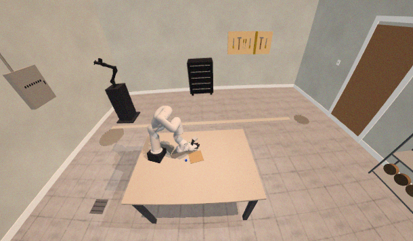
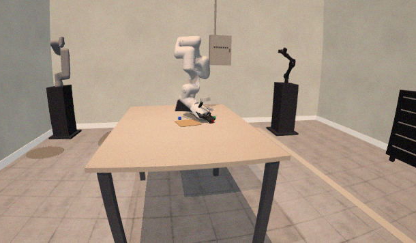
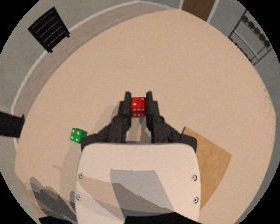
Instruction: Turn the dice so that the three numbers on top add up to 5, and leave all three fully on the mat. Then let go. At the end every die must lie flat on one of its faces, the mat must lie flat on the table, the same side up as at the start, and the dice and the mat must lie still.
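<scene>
My hand is 100 mm past the green die, 40 mm to the right of it and 10 mm above it. The rest, counted from my hand: red die (10 mm ahead, 10 mm to the left, 10 mm below); blue die (110 mm behind, 200 mm to the right, 10 mm below); brown mat (10 mm behind, 150 mm to the right, 20 mm below).
</scene>
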